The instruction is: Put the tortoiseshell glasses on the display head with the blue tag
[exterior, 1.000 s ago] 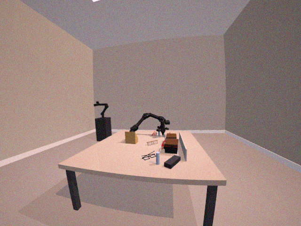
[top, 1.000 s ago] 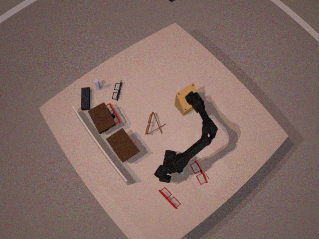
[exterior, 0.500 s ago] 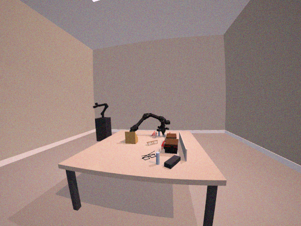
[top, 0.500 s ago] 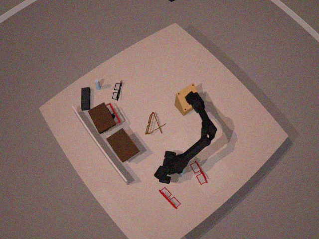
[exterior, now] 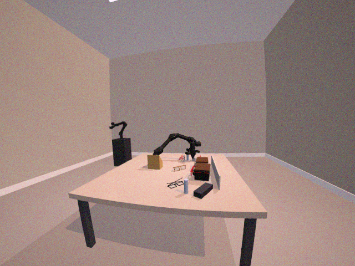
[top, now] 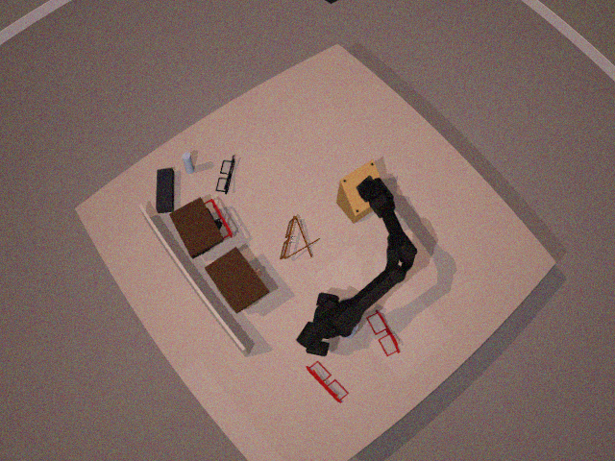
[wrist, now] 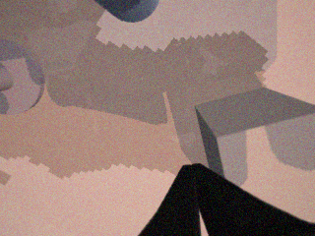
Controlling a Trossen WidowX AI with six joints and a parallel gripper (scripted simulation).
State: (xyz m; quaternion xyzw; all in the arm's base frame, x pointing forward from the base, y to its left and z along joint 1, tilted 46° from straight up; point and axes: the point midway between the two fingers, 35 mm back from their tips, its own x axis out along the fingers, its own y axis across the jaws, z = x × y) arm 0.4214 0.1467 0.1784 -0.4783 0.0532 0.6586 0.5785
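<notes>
Now: the peg 110 mm behind my gripper tip, 10 mm to the right of it and 10 mm below it. From my gripper tip the other things lie so: white block (30 mm ahead, 20 mm to the left, 10 mm below); dark box (730 mm to the right, 60 mm ahead, 10 mm below); white panel (400 mm to the right, 200 mm ahead, 20 mm above).
</notes>
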